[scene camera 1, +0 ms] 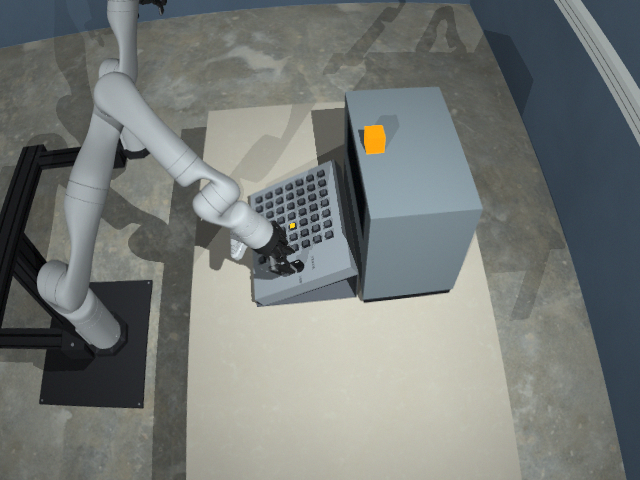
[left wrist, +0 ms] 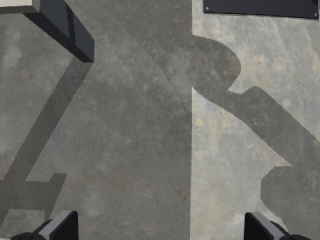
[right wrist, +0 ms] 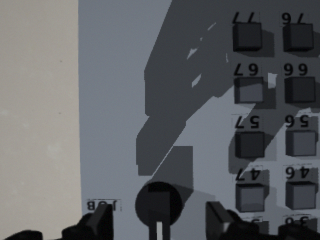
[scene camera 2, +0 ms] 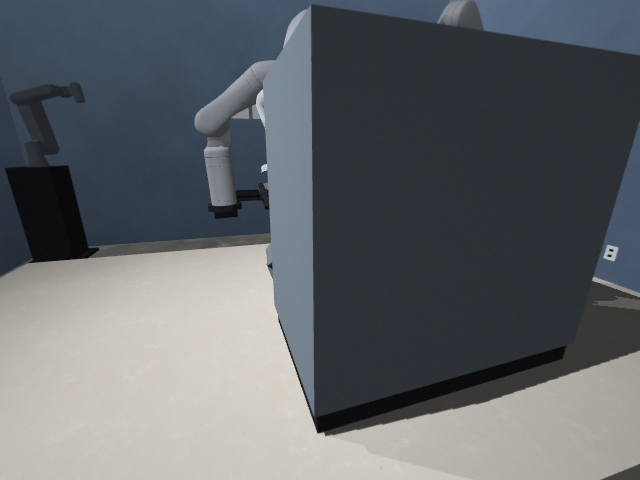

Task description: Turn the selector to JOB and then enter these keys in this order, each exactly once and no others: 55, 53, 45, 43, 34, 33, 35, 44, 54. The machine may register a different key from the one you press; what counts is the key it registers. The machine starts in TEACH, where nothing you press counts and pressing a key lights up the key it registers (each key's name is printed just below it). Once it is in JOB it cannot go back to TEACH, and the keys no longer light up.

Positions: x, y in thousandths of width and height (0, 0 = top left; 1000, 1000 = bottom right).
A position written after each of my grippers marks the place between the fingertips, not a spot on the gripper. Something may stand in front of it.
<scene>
In view: my right gripper (scene camera 1: 459, 547) and a sloped grey key panel (right wrist: 489, 385).
My right gripper is seen too in the right wrist view (right wrist: 498, 919).
</scene>
